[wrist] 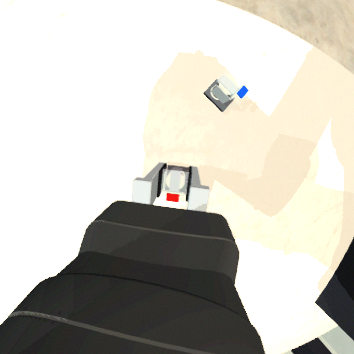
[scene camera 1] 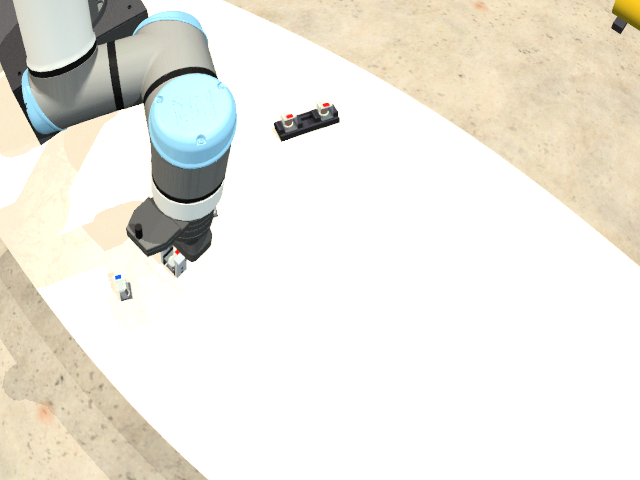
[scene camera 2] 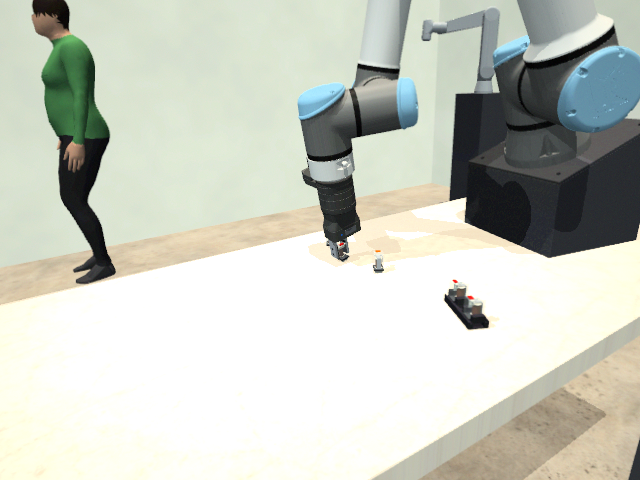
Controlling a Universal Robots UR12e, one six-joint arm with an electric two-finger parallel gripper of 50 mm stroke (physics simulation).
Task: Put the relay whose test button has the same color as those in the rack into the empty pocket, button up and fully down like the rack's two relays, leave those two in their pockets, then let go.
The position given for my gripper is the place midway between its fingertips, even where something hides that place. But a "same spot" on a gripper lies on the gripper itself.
my gripper: wrist; scene camera 1 173, 265; scene camera 2
same spot on my gripper: point(scene camera 2: 333, 246) = point(wrist: 156, 192)
